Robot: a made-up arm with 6 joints.
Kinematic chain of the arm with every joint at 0, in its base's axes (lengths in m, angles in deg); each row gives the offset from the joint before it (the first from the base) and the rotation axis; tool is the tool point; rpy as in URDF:
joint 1: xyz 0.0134 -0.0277 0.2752 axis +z
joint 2: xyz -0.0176 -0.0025 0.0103 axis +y
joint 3: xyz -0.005 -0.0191 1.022 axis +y
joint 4: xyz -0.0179 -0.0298 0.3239 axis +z
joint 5: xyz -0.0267 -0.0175 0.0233 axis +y
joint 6: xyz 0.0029 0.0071 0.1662 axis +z
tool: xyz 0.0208 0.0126 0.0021 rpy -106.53 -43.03 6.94
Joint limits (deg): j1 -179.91..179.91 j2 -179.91..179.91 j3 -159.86..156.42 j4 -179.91..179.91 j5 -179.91..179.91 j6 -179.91..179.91
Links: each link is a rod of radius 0.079 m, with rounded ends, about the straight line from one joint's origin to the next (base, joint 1, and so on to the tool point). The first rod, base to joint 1, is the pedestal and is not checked.
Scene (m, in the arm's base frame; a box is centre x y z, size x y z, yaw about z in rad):
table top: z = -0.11
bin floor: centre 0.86 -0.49 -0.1 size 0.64 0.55 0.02 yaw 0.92
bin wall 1: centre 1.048 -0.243 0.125 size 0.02 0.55 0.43 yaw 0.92
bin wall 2: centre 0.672 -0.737 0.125 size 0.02 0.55 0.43 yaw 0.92
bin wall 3: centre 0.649 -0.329 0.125 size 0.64 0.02 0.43 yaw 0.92
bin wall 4: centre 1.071 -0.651 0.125 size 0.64 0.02 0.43 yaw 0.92
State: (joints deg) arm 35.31 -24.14 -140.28 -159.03 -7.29 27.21
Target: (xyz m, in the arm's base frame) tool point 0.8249 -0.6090 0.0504
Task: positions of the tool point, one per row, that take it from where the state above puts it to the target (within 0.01 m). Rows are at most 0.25 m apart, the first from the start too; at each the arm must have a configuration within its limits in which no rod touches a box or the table.
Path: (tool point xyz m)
1: -0.3786 -0.5466 0.7121
2: -0.2742 -0.6697 0.7001
3: -0.1325 -0.7690 0.6875
4: 0.0402 -0.8338 0.6741
5: 0.2349 -0.8549 0.6602
6: 0.4397 -0.8260 0.6457
7: 0.6410 -0.7439 0.6303
8: 0.8249 -0.6090 0.6146
9: 0.8527 -0.6311 0.4259
10: 0.8525 -0.6310 0.2356
11: 0.8248 -0.6090 0.0504

